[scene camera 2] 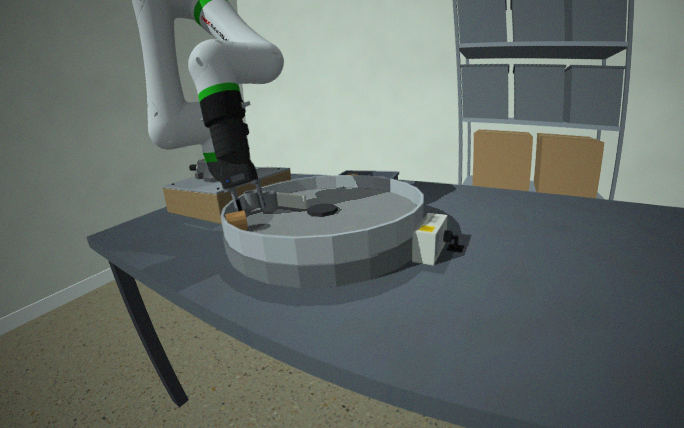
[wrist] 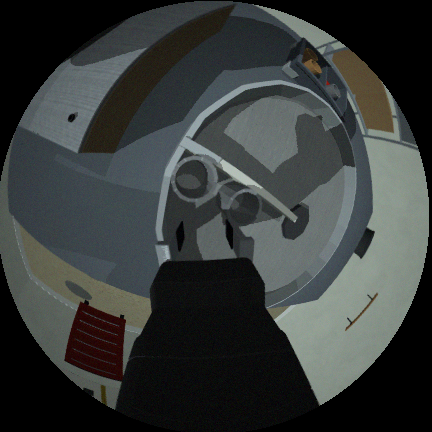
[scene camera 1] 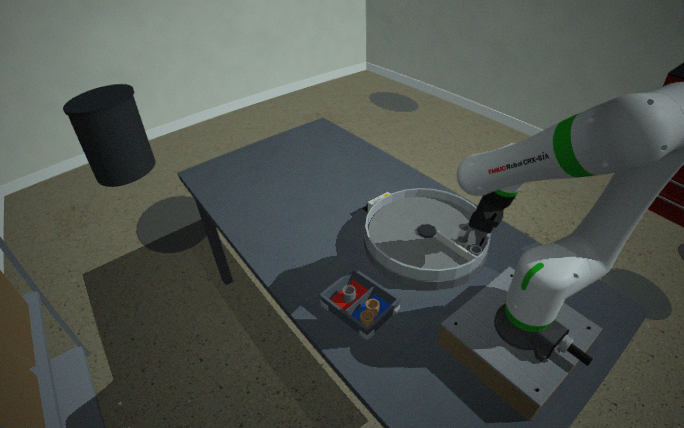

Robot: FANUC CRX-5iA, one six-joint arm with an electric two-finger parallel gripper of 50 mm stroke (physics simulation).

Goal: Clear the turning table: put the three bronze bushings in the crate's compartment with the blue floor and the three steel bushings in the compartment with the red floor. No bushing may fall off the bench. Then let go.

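Frame: origin at the arm's base, x left, y back, z up, level; millimetres.
Seen in the pictures: gripper, fingertip midpoint: (scene camera 2: 252,211) (wrist: 204,228) (scene camera 1: 472,242); arm's base, link origin: (scene camera 1: 522,325).
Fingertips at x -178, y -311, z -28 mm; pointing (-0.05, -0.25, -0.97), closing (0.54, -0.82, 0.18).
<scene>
Pixels of each thing's top centre, then the offset from my fingertips to it. "pt": a spot on its surface instead.
- bronze bushing, top centre: (scene camera 2: 234,212) dx -84, dy -45, dz +31 mm
- crate, top centre: (scene camera 1: 359,296) (wrist: 328,76) (scene camera 2: 365,175) dx +425, dy -66, dz -10 mm
- straight bar, surface spot: (wrist: 242,172) pt dx +74, dy +8, dz +25 mm
- hub, top centre: (wrist: 297,223) (scene camera 2: 322,208) (scene camera 1: 427,230) dx +72, dy -140, dz +1 mm
My gripper (scene camera 1: 474,242) (scene camera 2: 251,209) (wrist: 204,228) is open and empty, fingers low inside the rim of the turning table (scene camera 1: 426,275) (scene camera 2: 312,252) (wrist: 265,125). A steel bushing (scene camera 1: 475,249) (wrist: 193,178) stands by the rim; another steel bushing (wrist: 243,206) stands nearer the hub. Both are just beyond the fingers in the wrist view. A bronze bushing (scene camera 2: 236,220) is at the rim beside one finger; it does not show in the wrist view. In the crate (scene camera 1: 343,316), two bronze bushings (scene camera 1: 372,304) (scene camera 1: 367,316) are on the blue floor, and a steel bushing (scene camera 1: 349,293) is on the red floor.
A straight bar (scene camera 1: 453,244) (scene camera 2: 291,200) (wrist: 242,172) runs from the hub (scene camera 1: 426,231) (scene camera 2: 322,209) (wrist: 296,221) to the rim, beside the steel bushings. A white control box (scene camera 1: 378,201) (scene camera 2: 431,239) adjoins the turning table. The robot's base block (scene camera 1: 479,363) stands on the bench near the crate.
</scene>
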